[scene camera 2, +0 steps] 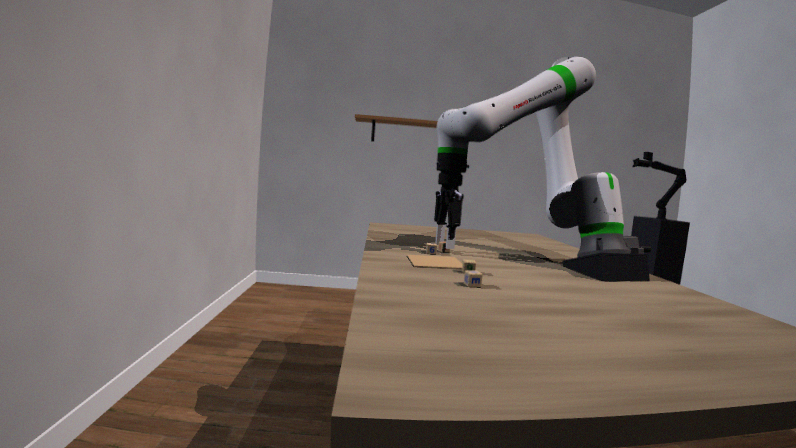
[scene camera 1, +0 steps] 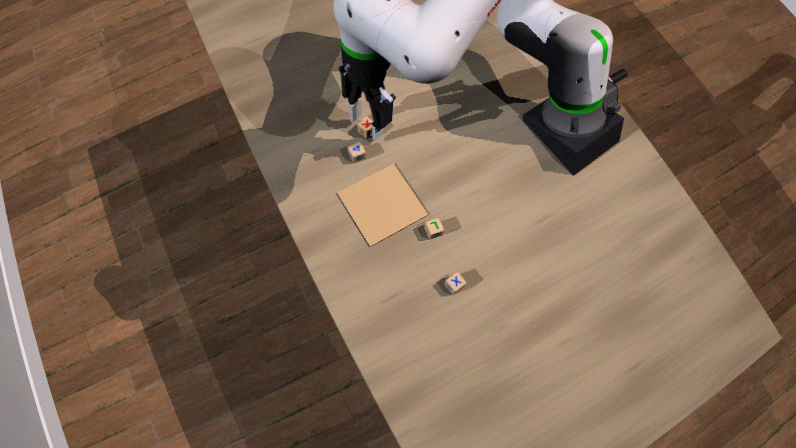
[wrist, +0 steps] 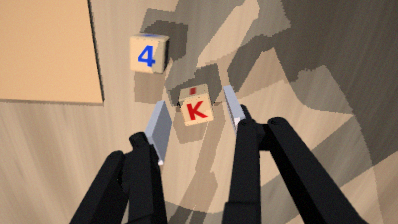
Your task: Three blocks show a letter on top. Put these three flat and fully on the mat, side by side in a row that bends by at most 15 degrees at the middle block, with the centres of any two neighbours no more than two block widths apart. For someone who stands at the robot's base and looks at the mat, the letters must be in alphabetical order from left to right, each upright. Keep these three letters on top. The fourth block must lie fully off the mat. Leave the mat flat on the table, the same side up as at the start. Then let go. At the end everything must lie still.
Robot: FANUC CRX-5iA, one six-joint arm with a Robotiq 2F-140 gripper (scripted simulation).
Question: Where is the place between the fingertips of my gripper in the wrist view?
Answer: At 196,105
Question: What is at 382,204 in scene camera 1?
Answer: A tan mat.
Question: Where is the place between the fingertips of my gripper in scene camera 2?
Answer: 444,246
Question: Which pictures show my gripper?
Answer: Scene camera 2, scene camera 1 and the wrist view: all of them.
